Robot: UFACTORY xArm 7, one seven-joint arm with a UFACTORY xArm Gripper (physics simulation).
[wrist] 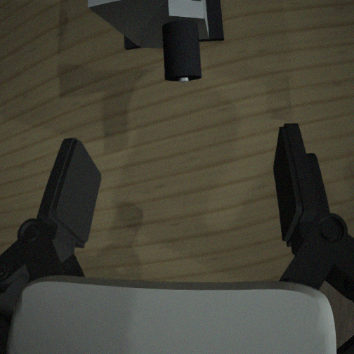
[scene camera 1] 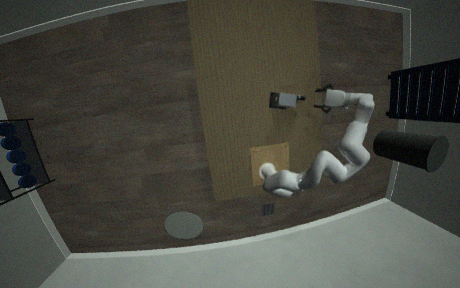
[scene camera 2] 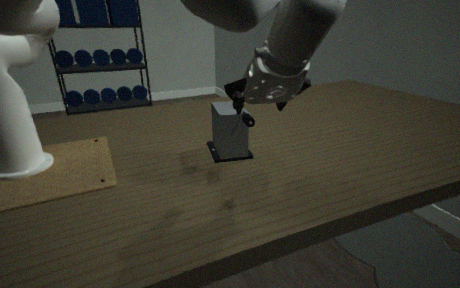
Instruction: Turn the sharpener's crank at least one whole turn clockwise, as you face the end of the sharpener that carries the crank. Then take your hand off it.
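Where they show: gripper, fingertip midpoint: (scene camera 1: 314, 98) (scene camera 2: 257, 106); arm's base at its link origin: (scene camera 1: 266, 170) (scene camera 2: 22, 166).
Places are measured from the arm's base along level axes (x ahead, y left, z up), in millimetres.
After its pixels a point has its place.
Observation:
The sharpener (scene camera 1: 287, 99) {x 508, y -50, z 120 mm} (scene camera 2: 230, 132) {x 491, y -124, z 79 mm} (wrist: 142, 24) is a grey box standing upright on a black base. Its crank's black handle (scene camera 1: 301, 98) {x 521, y -144, z 124 mm} (scene camera 2: 248, 119) {x 519, y -168, z 125 mm} (wrist: 182, 52) sticks out from the end facing the gripper; in the wrist view the handle is at the top middle, and the crank arm partly shows above it. My gripper (scene camera 1: 316, 98) {x 525, y -208, z 167 mm} (scene camera 2: 260, 108) {x 525, y -208, z 167 mm} (wrist: 179, 149) is wide open and empty. In the wrist view its fingers stand apart at left and right, back from the handle's free end, and neither touches it. In scene view 2 a finger partly covers the sharpener.
The wooden table (scene camera 1: 240, 60) {x 756, y 225, z -8 mm} (scene camera 2: 325, 175) {x 686, y -246, z -8 mm} carries the sharpener and the arm's mounting board (scene camera 1: 280, 152) {x 141, y -93, z 0 mm} (scene camera 2: 80, 172) {x 133, y -72, z 0 mm}. A dark cylinder (scene camera 1: 405, 150) is beyond the table, on the arm's side. A rack with blue items (scene camera 2: 102, 108) stands behind the table.

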